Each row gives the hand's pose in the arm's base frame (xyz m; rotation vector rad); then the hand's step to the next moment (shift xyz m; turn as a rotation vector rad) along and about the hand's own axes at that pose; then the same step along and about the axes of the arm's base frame.
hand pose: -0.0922 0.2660 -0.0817 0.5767 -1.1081 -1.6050
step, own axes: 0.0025 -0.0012 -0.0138 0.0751 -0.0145 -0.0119
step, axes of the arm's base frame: 0.0098 -0.0074 -0.0069 -0.0222 -0.0739 -0.0058
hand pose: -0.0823 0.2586 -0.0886 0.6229 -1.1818 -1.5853
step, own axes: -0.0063 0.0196 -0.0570 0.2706 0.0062 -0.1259
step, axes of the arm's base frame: 0.0582 -0.0160 -0.0051 0.0142 -0.2982 0.0003
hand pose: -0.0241 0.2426 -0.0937 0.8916 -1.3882 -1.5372
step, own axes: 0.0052 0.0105 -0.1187 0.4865 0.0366 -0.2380
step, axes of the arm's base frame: 0.1083 -0.0499 -0.0044 0.0397 -0.5408 0.0243
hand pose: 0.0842 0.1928 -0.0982 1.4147 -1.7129 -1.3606
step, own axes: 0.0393 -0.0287 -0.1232 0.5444 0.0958 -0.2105
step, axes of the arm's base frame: 0.1055 -0.0795 0.0096 -0.0257 -0.5881 0.0578
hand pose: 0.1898 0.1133 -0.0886 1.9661 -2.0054 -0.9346
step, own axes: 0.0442 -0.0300 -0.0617 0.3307 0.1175 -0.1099
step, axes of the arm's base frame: 0.0535 -0.0586 0.0192 -0.0748 -0.3561 0.0532
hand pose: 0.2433 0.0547 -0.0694 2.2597 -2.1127 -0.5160
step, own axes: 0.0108 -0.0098 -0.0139 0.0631 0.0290 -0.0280
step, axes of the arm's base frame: 0.0133 -0.0126 0.0084 -0.0190 -0.0701 0.0183
